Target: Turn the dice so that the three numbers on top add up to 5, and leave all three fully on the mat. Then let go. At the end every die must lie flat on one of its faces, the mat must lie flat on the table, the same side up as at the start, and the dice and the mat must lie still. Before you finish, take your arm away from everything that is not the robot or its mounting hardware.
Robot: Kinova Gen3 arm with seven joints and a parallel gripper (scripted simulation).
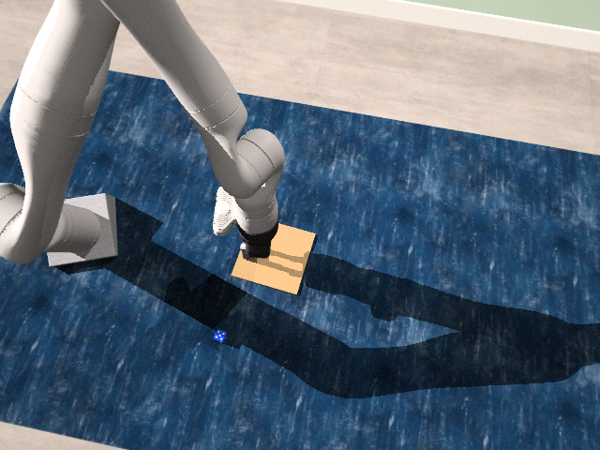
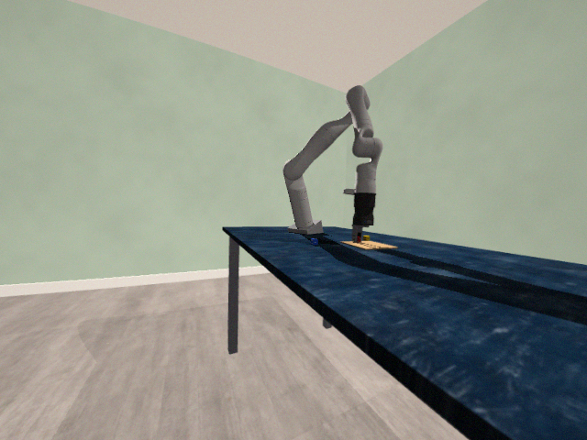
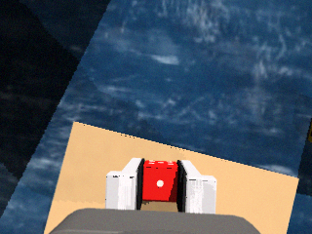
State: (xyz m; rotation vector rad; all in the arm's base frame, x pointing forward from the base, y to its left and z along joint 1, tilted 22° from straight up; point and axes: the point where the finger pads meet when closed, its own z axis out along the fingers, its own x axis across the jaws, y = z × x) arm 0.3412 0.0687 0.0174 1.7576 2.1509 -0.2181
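Now: hand 1 cm above the red die. From my hand the other things lie so: blue die 18 cm to the right, 1 cm below; then tan mat 5 cm ahead, 1 cm to the left, 2 cm below; then yellow die 5 cm behind, 9 cm to the left, 1 cm below.
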